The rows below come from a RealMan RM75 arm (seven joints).
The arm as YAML. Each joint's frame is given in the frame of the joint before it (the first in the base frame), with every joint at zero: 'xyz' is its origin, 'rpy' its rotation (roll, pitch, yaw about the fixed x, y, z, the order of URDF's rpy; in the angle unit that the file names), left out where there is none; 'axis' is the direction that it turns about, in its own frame. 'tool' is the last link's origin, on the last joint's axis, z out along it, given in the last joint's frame.
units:
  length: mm
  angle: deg
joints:
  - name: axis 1
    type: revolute
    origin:
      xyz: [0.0, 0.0, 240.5]
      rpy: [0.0, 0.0, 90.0]
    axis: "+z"
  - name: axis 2
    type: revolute
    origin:
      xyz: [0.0, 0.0, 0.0]
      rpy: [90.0, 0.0, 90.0]
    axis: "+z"
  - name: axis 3
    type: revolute
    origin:
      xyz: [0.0, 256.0, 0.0]
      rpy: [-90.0, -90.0, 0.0]
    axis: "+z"
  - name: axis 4
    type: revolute
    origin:
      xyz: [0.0, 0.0, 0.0]
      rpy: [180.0, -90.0, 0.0]
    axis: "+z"
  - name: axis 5
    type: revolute
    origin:
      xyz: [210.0, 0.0, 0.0]
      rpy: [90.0, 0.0, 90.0]
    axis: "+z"
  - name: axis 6
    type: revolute
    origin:
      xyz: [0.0, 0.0, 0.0]
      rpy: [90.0, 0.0, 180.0]
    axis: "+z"
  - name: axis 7
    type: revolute
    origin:
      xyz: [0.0, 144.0, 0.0]
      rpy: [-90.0, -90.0, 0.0]
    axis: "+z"
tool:
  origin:
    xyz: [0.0, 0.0, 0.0]
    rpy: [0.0, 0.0, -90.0]
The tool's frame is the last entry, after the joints.
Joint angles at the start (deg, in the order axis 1, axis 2, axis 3, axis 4, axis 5, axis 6, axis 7):
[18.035 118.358 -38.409 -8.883 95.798 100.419 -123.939]
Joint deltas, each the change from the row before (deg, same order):
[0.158 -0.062 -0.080 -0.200 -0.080 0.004 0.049]
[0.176 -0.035 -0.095 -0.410 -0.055 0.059 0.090]
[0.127 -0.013 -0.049 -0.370 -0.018 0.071 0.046]
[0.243 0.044 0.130 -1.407 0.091 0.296 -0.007]
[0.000 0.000 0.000 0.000 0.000 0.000 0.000]
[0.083 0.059 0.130 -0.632 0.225 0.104 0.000]
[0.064 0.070 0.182 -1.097 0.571 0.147 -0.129]
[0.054 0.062 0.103 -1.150 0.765 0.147 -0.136]
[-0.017 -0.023 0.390 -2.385 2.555 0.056 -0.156]
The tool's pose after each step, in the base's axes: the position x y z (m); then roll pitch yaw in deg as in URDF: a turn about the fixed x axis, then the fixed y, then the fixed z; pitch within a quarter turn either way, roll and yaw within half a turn. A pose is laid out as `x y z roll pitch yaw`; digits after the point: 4 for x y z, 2 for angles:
0.2971 0.2419 -0.0135 -167.83 66.02 -30.28
0.2962 0.2434 -0.0125 -167.43 65.82 -29.44
0.2955 0.2446 -0.0116 -166.94 65.70 -28.59
0.2935 0.2485 -0.0075 -164.23 65.56 -24.96
0.2935 0.2485 -0.0075 -164.23 65.56 -24.96
0.2927 0.2504 -0.0054 -162.70 65.67 -23.18
0.2917 0.2534 -0.0013 -159.47 65.82 -19.67
0.2906 0.2567 0.0032 -155.92 65.94 -15.85
0.2899 0.2642 0.0160 -146.36 66.35 -6.63

